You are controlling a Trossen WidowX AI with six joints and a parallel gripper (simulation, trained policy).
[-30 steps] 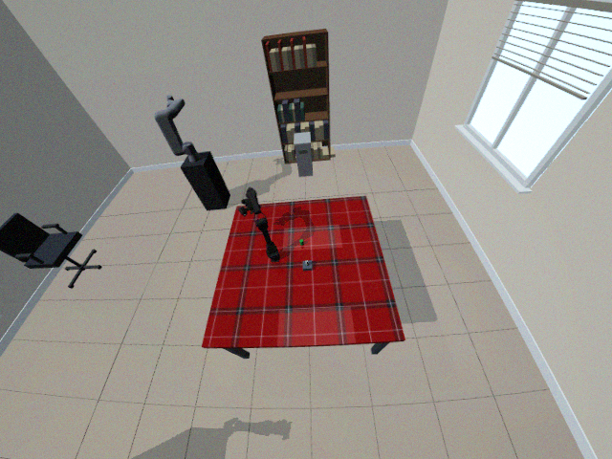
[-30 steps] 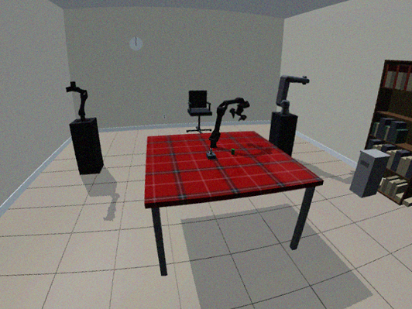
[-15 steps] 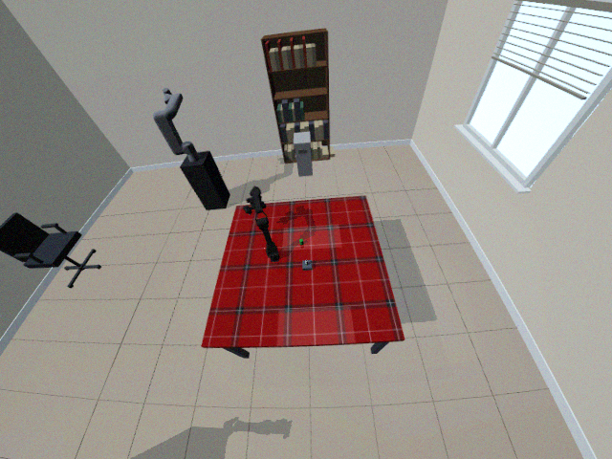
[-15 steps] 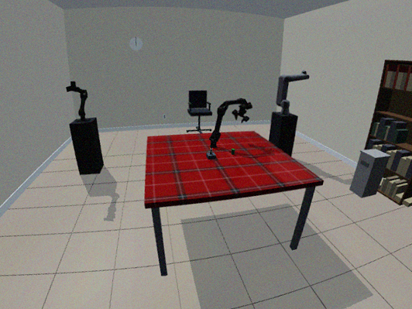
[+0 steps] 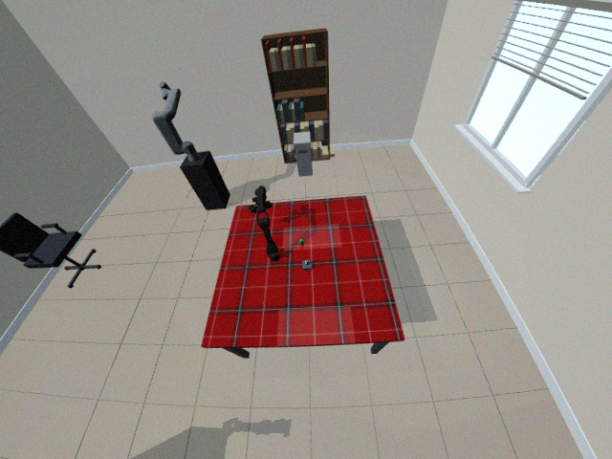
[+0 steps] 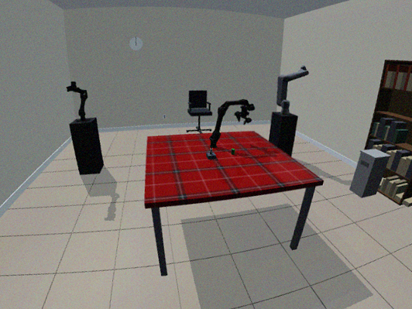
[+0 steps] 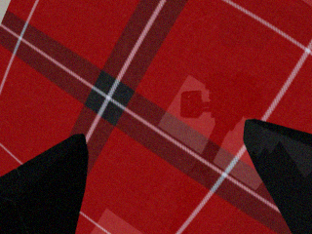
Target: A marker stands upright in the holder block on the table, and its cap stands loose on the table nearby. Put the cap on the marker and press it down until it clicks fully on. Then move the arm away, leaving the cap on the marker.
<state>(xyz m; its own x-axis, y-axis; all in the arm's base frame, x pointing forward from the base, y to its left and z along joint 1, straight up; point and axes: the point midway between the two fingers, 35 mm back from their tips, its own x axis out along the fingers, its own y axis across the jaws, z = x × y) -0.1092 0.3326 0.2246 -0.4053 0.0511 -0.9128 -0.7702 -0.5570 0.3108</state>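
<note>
My gripper tip is 340 mm short of the green cap, 210 mm to the left of it and 170 mm above it. Also, from my gripper tip: grey holder block: 420 mm to the right, 380 mm ahead, 180 mm below.
</note>
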